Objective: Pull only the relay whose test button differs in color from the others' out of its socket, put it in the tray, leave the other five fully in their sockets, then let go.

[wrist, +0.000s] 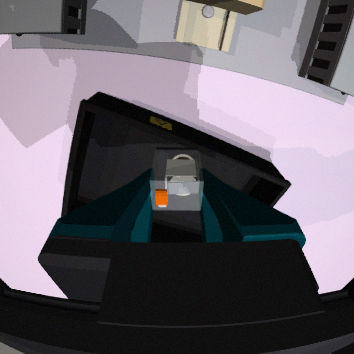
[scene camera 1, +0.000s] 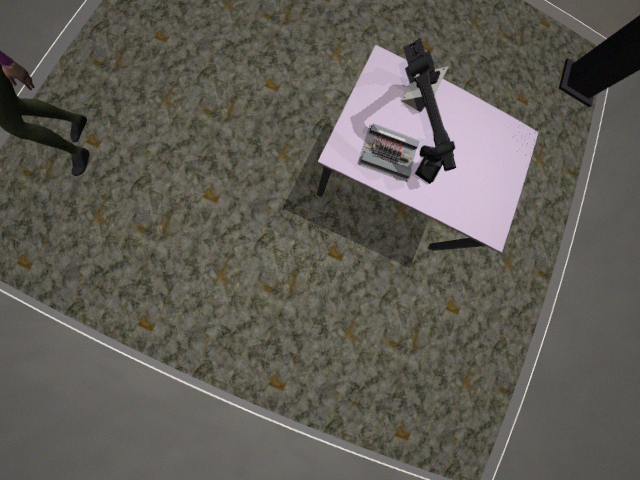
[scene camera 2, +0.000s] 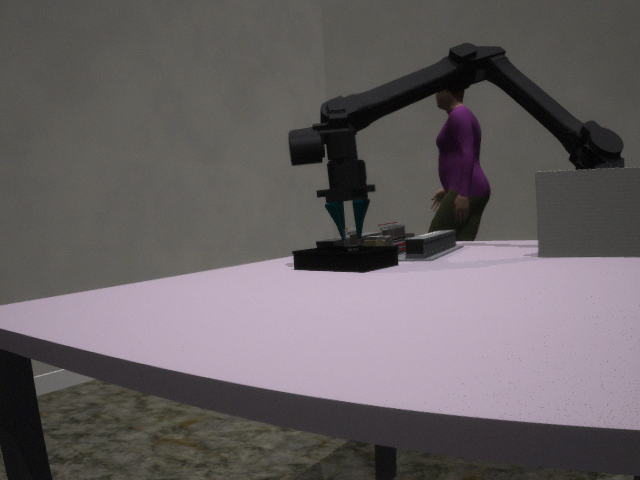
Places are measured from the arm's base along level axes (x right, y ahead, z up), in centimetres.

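Where they show: gripper, fingertip midpoint: (wrist: pixel 176 176) (scene camera 1: pixel 426 163) (scene camera 2: pixel 351 239); arm's base at its link origin: (scene camera 2: pixel 605 202).
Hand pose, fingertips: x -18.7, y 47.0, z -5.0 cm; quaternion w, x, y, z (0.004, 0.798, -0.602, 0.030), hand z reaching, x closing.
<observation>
Each offset is from my fingertips to the centre of the thing. "*": to the spot under its first point. Level surfaces: height alone.
My gripper (scene camera 2: pixel 352 238) (wrist: pixel 176 176) is shut on a clear-cased relay @[dz +0.0, dx +0.2, dy +0.0 cm] (wrist: pixel 177 180) with an orange test button, held upright between the teal fingertips. In the wrist view it is over the inside of the black tray @[dz -3.2, dx -3.8, dy -0.7 cm] (scene camera 1: pixel 428 173) (scene camera 2: pixel 330 260) (wrist: pixel 71 165). In the scene camera 2 view the fingertips are about at the tray's rim; the relay's lower end is hidden, so I cannot tell whether it touches the tray floor. The relay panel @[* dz -0.7, dx +32.7, dy +13.9 cm] (scene camera 1: pixel 367 159) stands beside the tray, with a row of relays @[dz -0.2, dx +25.2, dy +2.3 cm] (scene camera 1: pixel 388 146) in its middle; their button colors are too small to tell.
Grey slotted ducts @[dz -2.7, dx +23.4, dy -7.8 cm] (scene camera 1: pixel 394 134) (scene camera 2: pixel 430 244) (wrist: pixel 320 55) run along the panel's sides, and a beige end block @[* dz -4.6, dx +8.6, dy +0.4 cm] (wrist: pixel 202 30) is at its near edge. A pale upright plate (scene camera 2: pixel 586 211) stands by the arm's base. A person (scene camera 1: pixel 23 116) (scene camera 2: pixel 460 155) stands beyond the table @[dz -5.0 cm] (scene camera 1: pixel 480 180).
</observation>
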